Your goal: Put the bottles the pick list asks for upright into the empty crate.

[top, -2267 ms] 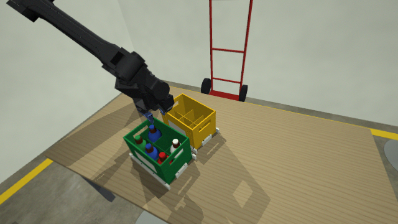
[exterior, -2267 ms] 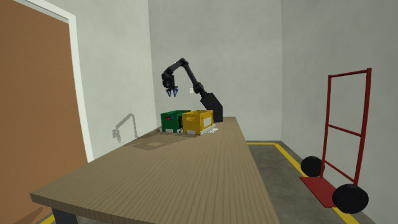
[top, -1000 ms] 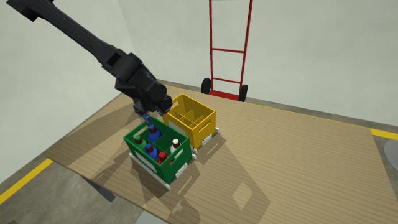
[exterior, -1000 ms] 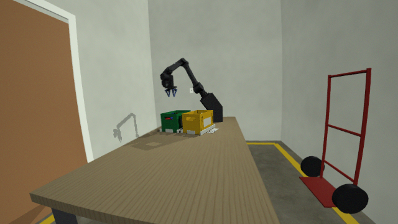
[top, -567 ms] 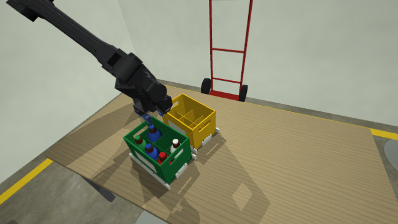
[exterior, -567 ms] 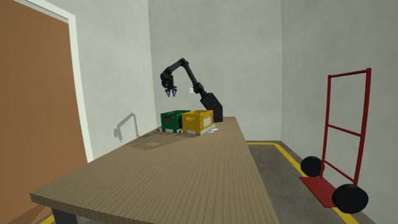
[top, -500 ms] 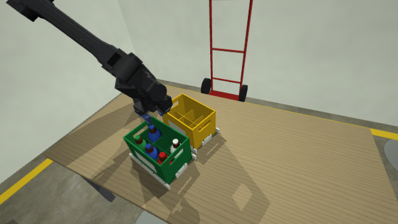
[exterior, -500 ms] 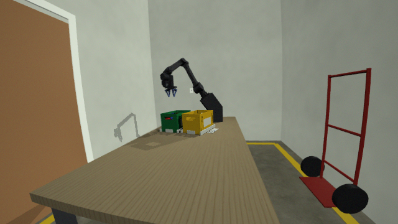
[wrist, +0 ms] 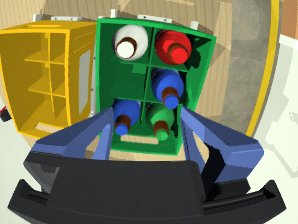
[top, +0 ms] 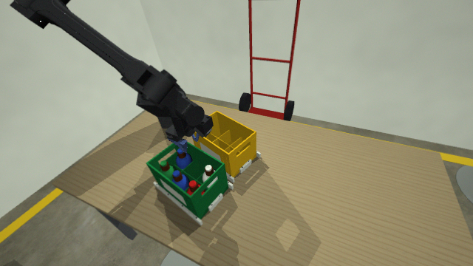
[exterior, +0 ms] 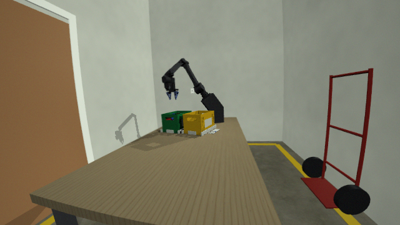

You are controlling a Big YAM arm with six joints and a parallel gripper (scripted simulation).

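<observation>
The white-labelled bottle is 3 cm ahead of my hand, 3 cm to the left of it and 23 cm below it. From my hand the other things lie so: green crate 7 cm behind, 2 cm to the left, 23 cm below; then red-label bottle 6 cm to the right, 23 cm below; then green-label bottle 17 cm behind, 23 cm below.
</observation>
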